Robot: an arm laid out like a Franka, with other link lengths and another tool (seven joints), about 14 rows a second.
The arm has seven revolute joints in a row. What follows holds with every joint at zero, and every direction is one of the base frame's. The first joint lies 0.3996 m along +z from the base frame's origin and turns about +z. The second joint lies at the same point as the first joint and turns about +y. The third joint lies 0.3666 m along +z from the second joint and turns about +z. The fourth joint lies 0.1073 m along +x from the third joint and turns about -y. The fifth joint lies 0.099 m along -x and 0.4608 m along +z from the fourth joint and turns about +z. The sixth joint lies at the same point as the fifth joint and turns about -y. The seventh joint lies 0.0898 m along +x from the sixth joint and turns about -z. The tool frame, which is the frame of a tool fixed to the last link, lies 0.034 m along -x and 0.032 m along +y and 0.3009 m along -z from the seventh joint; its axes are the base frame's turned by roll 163, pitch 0 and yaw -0.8 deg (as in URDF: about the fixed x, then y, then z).
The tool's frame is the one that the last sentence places.
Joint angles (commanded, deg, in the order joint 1, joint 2, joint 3, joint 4, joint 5, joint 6, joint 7), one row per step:
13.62, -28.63, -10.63, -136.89, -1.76, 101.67, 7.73
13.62, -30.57, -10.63, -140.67, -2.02, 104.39, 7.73
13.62, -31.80, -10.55, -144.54, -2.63, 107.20, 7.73
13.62, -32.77, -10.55, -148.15, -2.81, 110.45, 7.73
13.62, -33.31, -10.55, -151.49, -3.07, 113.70, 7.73
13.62, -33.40, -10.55, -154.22, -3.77, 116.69, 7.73
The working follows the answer.
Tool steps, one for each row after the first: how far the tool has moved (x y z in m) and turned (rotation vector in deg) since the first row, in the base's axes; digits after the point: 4 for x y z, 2 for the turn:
-0.0101, 0.0010, -0.0176, 0.16, -0.86, 0.27
-0.0211, 0.0011, -0.0413, -0.19, -1.09, 0.77
-0.0291, 0.0030, -0.0639, -0.09, -1.70, 1.02
-0.0364, 0.0044, -0.0869, -0.12, -2.17, 1.29
-0.0420, 0.0037, -0.1078, -0.58, -2.60, 1.78

Tool pose at each row, in the base's axes (x y z in m, rotation vector in deg; rounded; the steps above come from the unrounded poses):
0.4093, 0.0569, 0.4150, 165.19, -3.45, -11.27
0.3992, 0.0579, 0.3974, 165.44, -3.21, -9.99
0.3882, 0.0580, 0.3738, 165.10, -2.55, -9.55
0.3802, 0.0599, 0.3512, 165.25, -2.30, -8.63
0.3729, 0.0613, 0.3282, 165.25, -1.99, -7.90
0.3673, 0.0606, 0.3072, 164.80, -1.41, -7.16

